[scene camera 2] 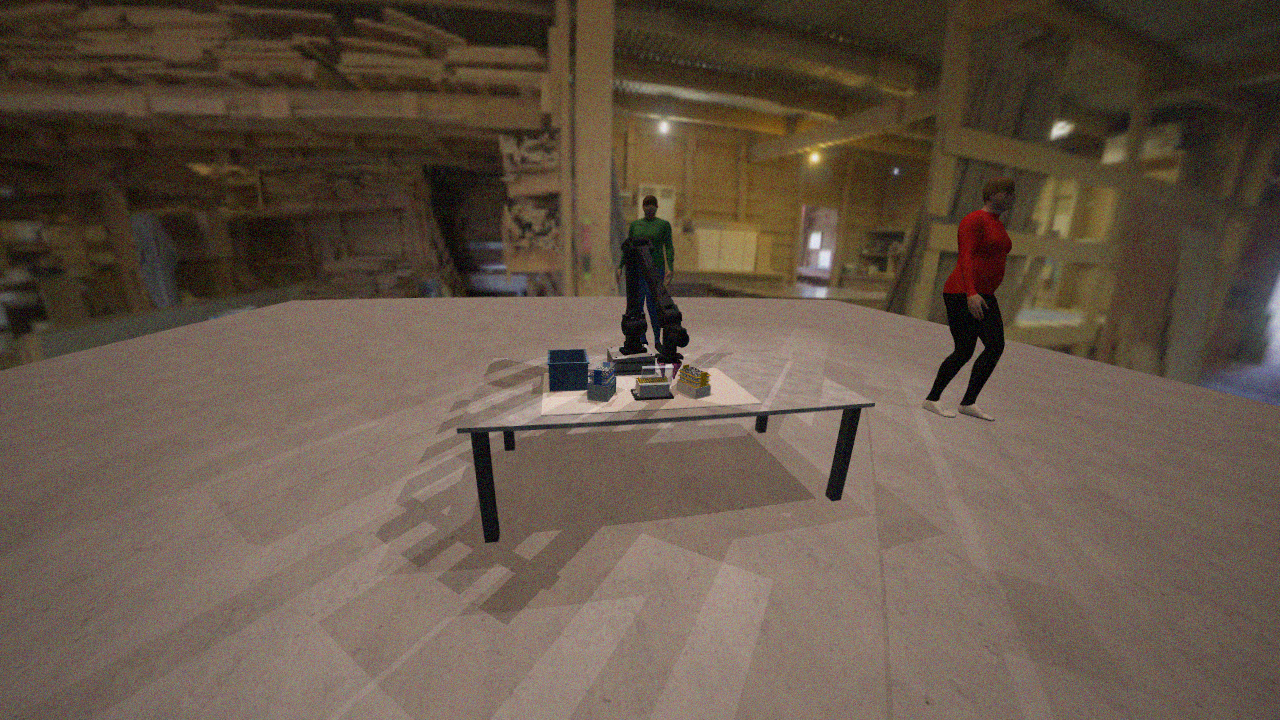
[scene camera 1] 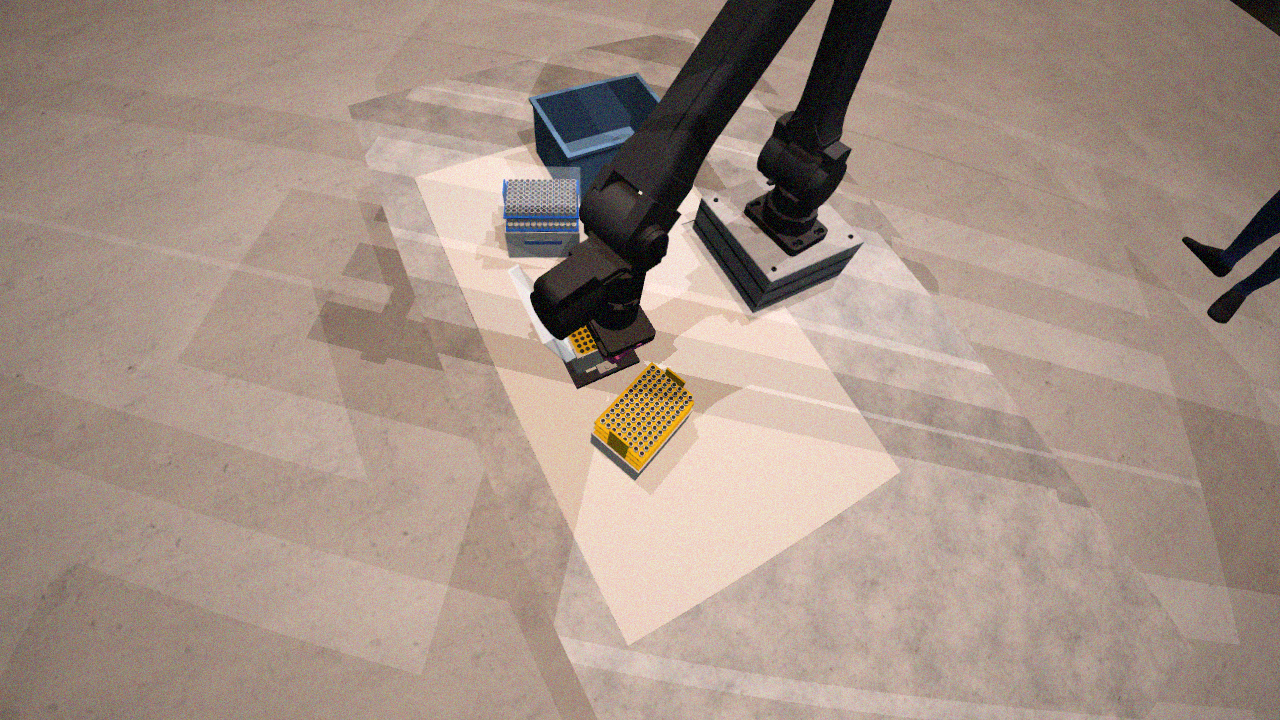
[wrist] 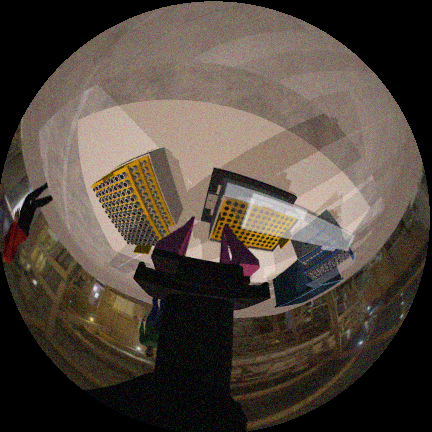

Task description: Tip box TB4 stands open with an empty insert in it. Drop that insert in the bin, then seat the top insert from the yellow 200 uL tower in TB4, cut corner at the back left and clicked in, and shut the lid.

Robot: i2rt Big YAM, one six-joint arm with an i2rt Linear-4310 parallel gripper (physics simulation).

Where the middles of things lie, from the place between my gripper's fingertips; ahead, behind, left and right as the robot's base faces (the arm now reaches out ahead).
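Labels:
The yellow insert [wrist: 248,237] is 7 cm to the right of my hand and 1 cm behind it. Counting from my hand again, I find the clear lid [scene camera 1: 524,285] 7 cm to the right, 6 cm ahead and 4 cm above, while the blue bin [scene camera 1: 584,126] is 37 cm to the right and 23 cm behind.

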